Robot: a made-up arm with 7 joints.
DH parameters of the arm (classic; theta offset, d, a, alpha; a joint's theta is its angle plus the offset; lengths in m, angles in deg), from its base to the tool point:
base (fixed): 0 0 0 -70
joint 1: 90 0 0 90
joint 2: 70 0 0 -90
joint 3: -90 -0.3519 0.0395 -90
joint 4: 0 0 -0.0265 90
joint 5: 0 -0.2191 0 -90
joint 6: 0 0 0 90
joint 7: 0 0 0 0
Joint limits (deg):
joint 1: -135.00..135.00
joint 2: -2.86..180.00
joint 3: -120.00..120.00
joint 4: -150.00..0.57
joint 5: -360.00..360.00
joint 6: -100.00..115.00
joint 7: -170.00..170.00
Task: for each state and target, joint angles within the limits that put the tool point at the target. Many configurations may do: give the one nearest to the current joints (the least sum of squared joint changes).
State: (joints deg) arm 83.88 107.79 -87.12 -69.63 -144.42 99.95 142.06
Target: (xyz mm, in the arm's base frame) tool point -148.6 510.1 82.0
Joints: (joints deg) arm 73.80 113.39 -75.38 -55.98 -144.42 99.95 142.06
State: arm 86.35 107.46 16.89 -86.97 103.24 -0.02 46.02
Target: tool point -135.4 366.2 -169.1
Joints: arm 80.99 80.10 -2.61 -100.76 103.24 -0.02 46.02
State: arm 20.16 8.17 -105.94 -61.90 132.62 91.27 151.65
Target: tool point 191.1 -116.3 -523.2
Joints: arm -24.08 2.34 -94.48 -30.04 132.62 91.27 151.65
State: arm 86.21 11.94 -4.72 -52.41 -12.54 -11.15 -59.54
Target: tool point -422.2 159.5 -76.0
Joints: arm 108.48 31.05 11.70 -90.22 -12.54 -11.15 -59.54
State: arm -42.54 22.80 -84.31 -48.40 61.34 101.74 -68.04
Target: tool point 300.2 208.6 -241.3
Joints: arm -40.92 71.30 -83.03 -96.78 61.34 101.74 -68.04
